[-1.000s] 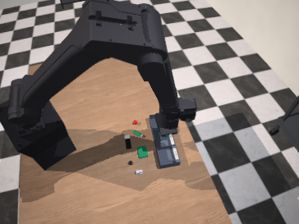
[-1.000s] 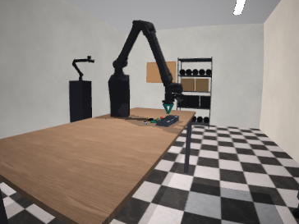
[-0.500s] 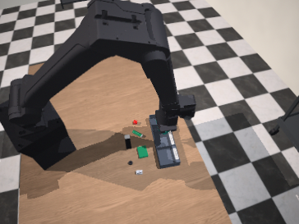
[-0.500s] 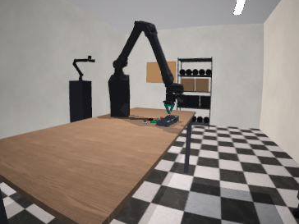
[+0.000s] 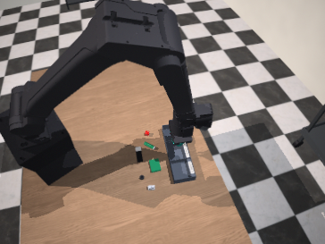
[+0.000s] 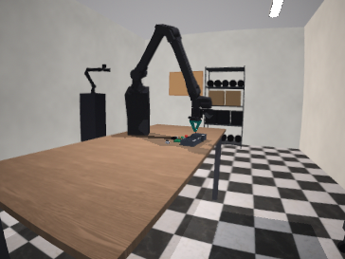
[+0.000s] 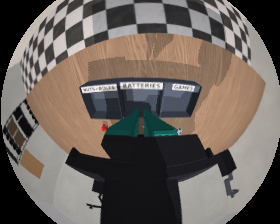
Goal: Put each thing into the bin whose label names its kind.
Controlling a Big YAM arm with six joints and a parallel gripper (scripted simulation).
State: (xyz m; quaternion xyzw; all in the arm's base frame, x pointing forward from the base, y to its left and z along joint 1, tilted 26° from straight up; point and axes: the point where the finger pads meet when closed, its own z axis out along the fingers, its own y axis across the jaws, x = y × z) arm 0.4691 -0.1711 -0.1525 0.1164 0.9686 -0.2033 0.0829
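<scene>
Right now my hand is 6 cm above the bin row. The rest, counted from my hand: green battery: 9 cm behind, 8 cm to the left, 7 cm below; then flat green square: 11 cm behind, 7 cm below, 1 cm to the right; then red die: 14 cm to the left, 8 cm behind, 7 cm below.
</scene>
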